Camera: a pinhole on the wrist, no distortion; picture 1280 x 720 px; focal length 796.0 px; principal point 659.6 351.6 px. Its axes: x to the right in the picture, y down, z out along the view. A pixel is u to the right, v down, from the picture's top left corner.
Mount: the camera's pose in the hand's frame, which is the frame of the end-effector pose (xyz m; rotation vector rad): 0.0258 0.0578 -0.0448 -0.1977 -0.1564 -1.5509
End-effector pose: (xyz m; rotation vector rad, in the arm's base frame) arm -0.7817 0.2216 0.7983 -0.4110 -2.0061 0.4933
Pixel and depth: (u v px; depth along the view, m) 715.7 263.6 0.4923
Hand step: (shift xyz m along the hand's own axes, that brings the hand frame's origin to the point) -0.0159 0.1338 0.4441
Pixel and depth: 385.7 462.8 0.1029
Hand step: 0.0422 0.1155 0.0471
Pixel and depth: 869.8 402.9 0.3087
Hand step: 0.0546 0.0477 0.2736
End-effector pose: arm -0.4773 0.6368 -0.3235 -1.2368 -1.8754 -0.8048
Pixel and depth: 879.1 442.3 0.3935
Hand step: 0.0820 0.0407 0.3616
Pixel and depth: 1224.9 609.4 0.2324
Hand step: 0.1093 -0.0502 0.2165
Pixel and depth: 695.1 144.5 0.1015
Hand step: 0.0020 0.0759 0.0558
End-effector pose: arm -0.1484 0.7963 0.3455 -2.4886 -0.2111 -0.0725
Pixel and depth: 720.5 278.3 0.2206
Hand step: 0.0112 0.0906 0.1745
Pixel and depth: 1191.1 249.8 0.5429
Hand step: -0.0246 -0.1744 0.5672
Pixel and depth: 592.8 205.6 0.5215
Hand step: -0.0576 0.2164 0.4561
